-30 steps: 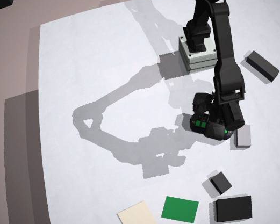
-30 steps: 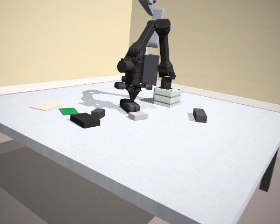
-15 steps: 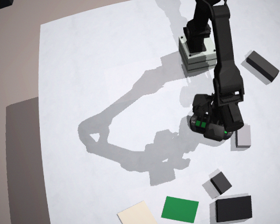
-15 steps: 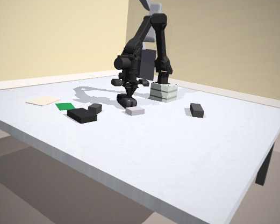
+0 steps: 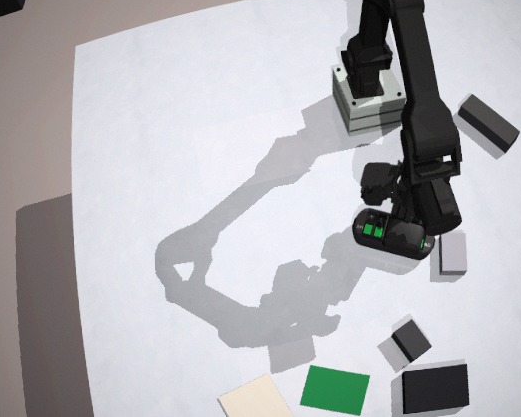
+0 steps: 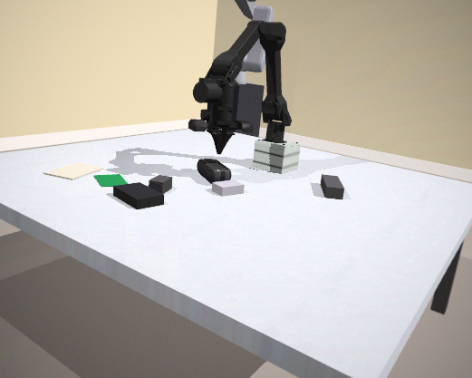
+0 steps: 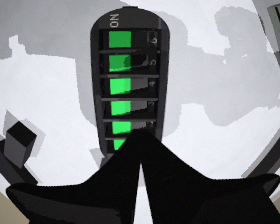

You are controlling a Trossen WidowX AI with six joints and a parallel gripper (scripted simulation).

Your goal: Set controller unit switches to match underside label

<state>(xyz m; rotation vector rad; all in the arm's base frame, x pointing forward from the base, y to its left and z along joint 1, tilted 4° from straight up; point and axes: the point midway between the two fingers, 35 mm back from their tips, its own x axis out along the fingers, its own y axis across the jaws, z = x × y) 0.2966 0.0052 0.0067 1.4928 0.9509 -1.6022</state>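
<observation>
My gripper tip is 9 cm to the right of the grey block, 7 cm above it and 6 cm short of it. Also, from my gripper tip: green card: 26 cm ahead, 17 cm to the right, 8 cm below; dark flat box: 30 cm ahead, 7 cm below, 1 cm to the left; small dark cube: 20 cm ahead, 7 cm below, 2 cm to the right.
</observation>
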